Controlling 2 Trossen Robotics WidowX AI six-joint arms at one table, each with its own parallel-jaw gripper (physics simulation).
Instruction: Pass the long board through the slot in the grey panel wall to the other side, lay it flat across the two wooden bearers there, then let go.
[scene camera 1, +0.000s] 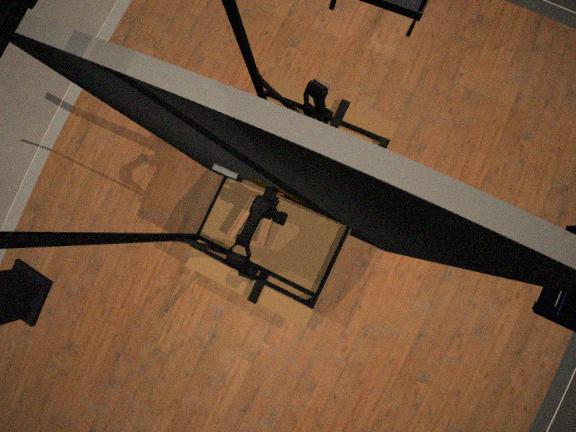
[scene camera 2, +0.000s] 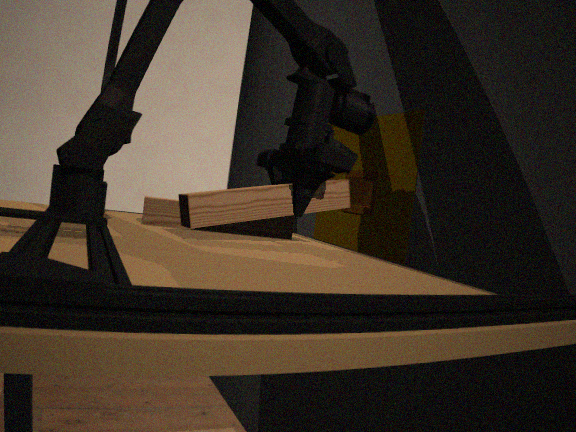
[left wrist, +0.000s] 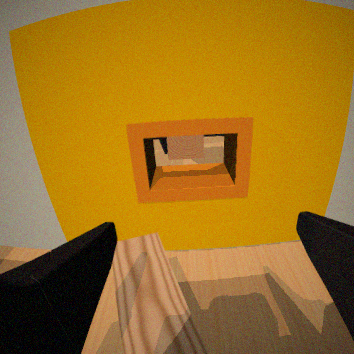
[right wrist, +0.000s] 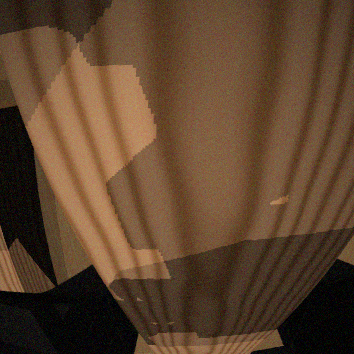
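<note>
My right gripper (scene camera 1: 270, 210) (scene camera 2: 301, 202) (right wrist: 210, 310) is shut on the long board (scene camera 2: 235, 204) (right wrist: 210, 150), holding it above the table, front end slightly higher. In scene camera 2 this end is at the slot's orange frame (scene camera 2: 361, 197) (left wrist: 192, 195); whether it is inside is unclear. In the left wrist view the board's end face (left wrist: 186, 146) shows through the slot, left of its centre and close to the upper edge. My left gripper (left wrist: 208, 227) is open and empty on the other side. One wooden bearer (left wrist: 142, 285) shows there; the second does not.
The grey panel wall (scene camera 1: 300, 120) stands between the arms. A yellow plate (scene camera 2: 400, 150) (left wrist: 180, 65) surrounds the slot on both sides. Another wooden piece (scene camera 2: 160, 211) lies on the table behind the held board, on the right arm's side. A small white block (scene camera 1: 225, 171) is beside the wall.
</note>
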